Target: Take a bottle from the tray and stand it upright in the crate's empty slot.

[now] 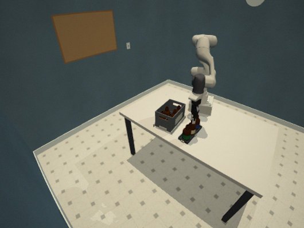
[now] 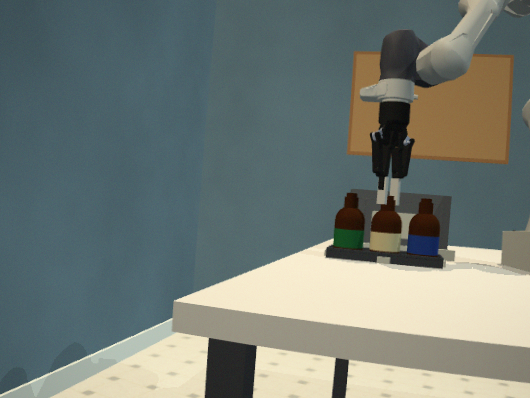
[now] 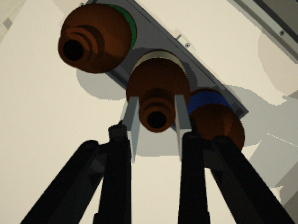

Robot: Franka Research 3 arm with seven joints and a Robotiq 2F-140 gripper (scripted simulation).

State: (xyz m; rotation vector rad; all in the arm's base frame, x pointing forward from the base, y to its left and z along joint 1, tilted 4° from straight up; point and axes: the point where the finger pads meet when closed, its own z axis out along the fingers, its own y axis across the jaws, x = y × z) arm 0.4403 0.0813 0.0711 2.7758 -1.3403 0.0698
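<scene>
The green-labelled bottle is 9 cm ahead of my hand, 1 cm to the right of it and 9 cm below it. Also, from my hand: grey crate 5 cm behind, 25 cm to the right, 9 cm below; dark tray 16 cm below; blue-labelled bottle 9 cm behind, 1 cm to the left, 9 cm below.
</scene>
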